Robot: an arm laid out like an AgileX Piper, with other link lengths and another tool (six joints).
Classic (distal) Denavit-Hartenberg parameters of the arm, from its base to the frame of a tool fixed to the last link. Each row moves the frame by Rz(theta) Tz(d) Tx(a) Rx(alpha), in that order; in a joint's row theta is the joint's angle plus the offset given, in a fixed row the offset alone. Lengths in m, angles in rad.
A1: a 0, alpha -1.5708, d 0.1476, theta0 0
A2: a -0.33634, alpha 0, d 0, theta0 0.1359
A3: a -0.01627, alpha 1.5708, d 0, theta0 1.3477
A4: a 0, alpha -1.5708, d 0.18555, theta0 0
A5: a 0, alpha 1.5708, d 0, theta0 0
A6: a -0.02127, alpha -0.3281, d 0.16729, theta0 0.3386
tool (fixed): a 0, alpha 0, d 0.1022, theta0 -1.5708
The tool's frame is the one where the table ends.
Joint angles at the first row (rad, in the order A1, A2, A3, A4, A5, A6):
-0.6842, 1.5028, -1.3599, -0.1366, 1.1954, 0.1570
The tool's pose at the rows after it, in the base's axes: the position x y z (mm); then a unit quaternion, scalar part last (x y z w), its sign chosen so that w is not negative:
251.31, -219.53, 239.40, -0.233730, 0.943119, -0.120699, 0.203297
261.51, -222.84, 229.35, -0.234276, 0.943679, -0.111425, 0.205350
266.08, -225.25, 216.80, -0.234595, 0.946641, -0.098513, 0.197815
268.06, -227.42, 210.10, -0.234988, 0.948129, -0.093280, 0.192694
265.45, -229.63, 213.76, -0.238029, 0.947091, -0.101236, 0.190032
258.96, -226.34, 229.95, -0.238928, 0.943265, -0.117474, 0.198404
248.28, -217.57, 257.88, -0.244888, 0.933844, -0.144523, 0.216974
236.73, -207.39, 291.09, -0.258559, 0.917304, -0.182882, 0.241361
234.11, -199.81, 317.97, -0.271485, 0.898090, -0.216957, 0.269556
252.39, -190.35, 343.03, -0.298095, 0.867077, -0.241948, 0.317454
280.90, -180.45, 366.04, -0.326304, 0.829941, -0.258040, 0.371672
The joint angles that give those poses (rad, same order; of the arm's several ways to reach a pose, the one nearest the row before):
-0.6842, 1.5409, -1.3639, -0.1314, 1.1769, 0.1490
-0.6843, 1.5801, -1.3659, -0.1169, 1.1514, 0.1453
-0.6842, 1.6189, -1.3659, -0.1134, 1.1425, 0.1429
-0.6842, 1.6398, -1.3658, -0.1157, 1.1362, 0.1429
-0.6842, 1.6298, -1.3659, -0.1306, 1.1363, 0.1429
-0.6843, 1.5793, -1.3659, -0.1363, 1.1500, 0.1429
-0.6843, 1.4889, -1.3659, -0.1363, 1.1704, 0.1299
-0.6842, 1.3826, -1.3663, -0.1371, 1.1768, 0.1025
-0.6842, 1.3083, -1.3680, -0.1243, 1.1534, 0.0757
-0.6842, 1.2732, -1.3702, -0.0536, 1.0743, 0.0097
-0.6842, 1.2708, -1.3702, 0.0564, 0.9688, -0.0806

